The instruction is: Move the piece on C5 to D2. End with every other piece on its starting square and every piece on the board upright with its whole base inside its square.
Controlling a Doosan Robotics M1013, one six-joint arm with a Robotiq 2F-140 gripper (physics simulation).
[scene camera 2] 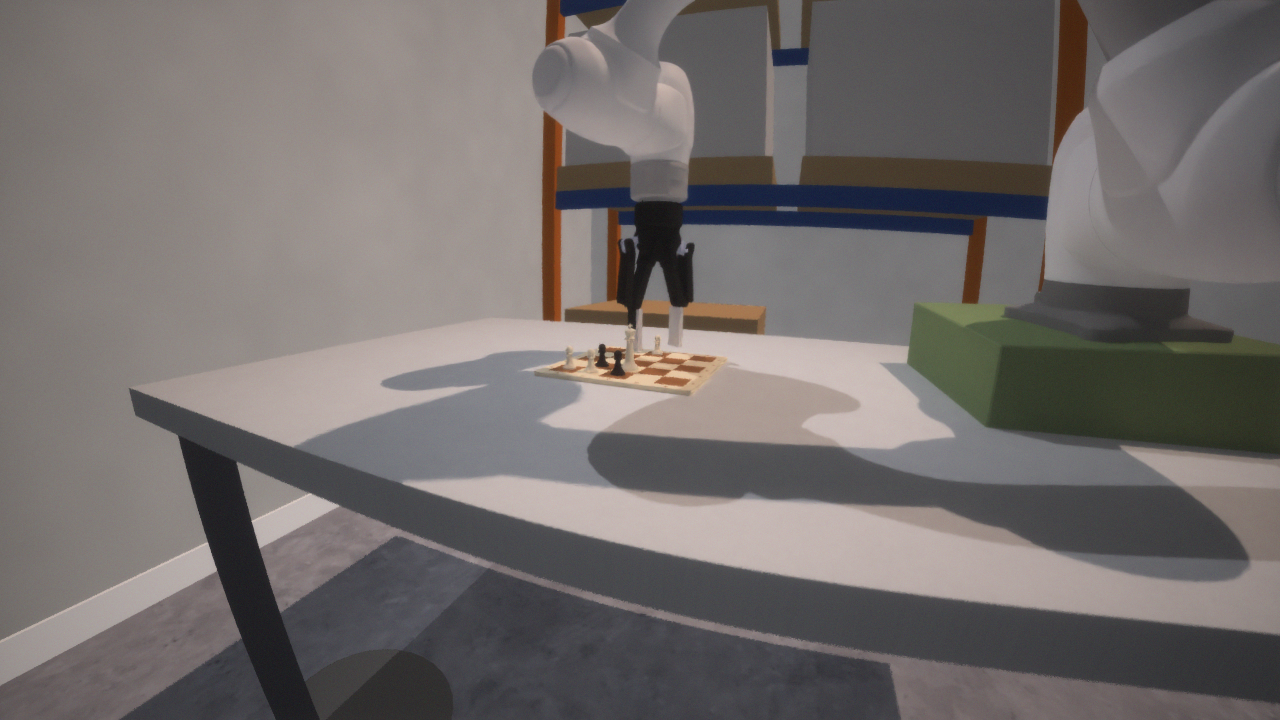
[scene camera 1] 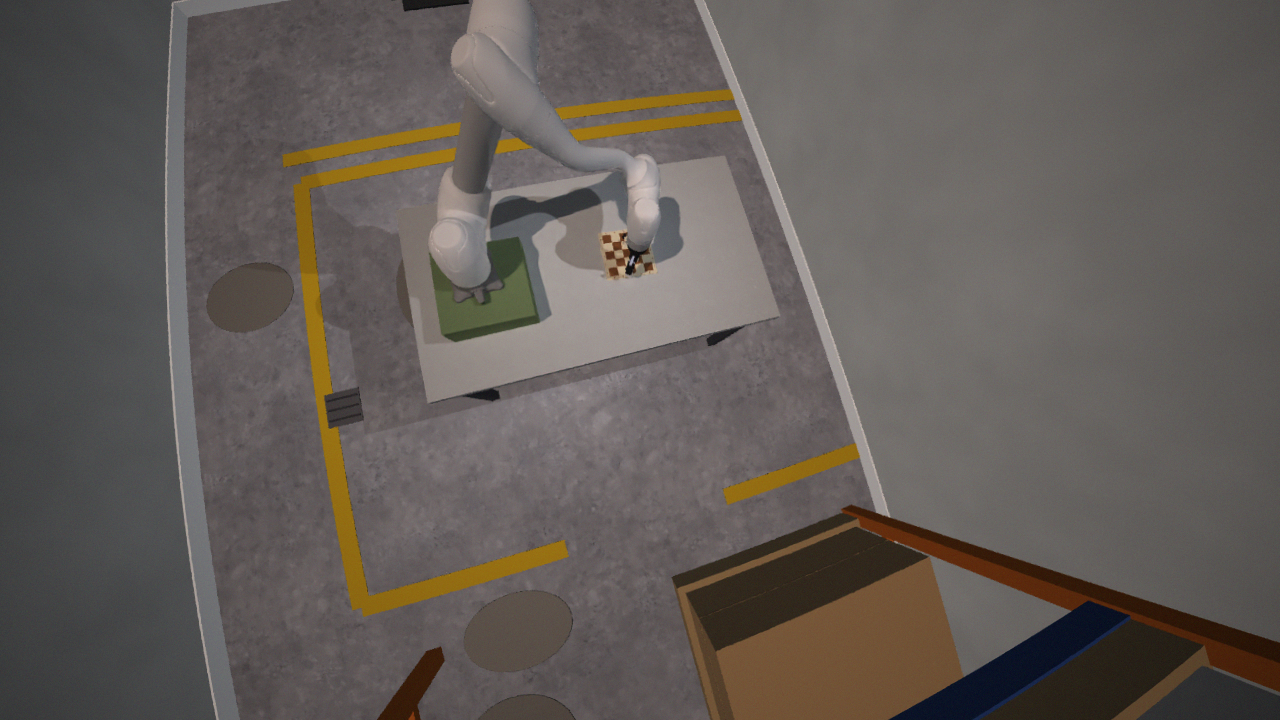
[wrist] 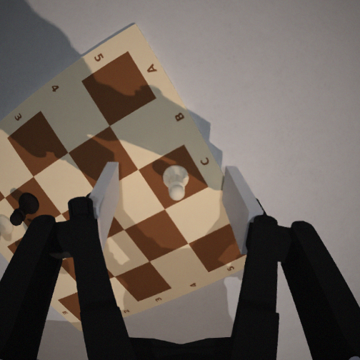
Labels:
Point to a chessboard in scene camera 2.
At 679, 373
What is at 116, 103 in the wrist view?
A chessboard.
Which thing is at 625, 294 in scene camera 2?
The gripper.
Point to a chessboard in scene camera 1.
At 615, 256

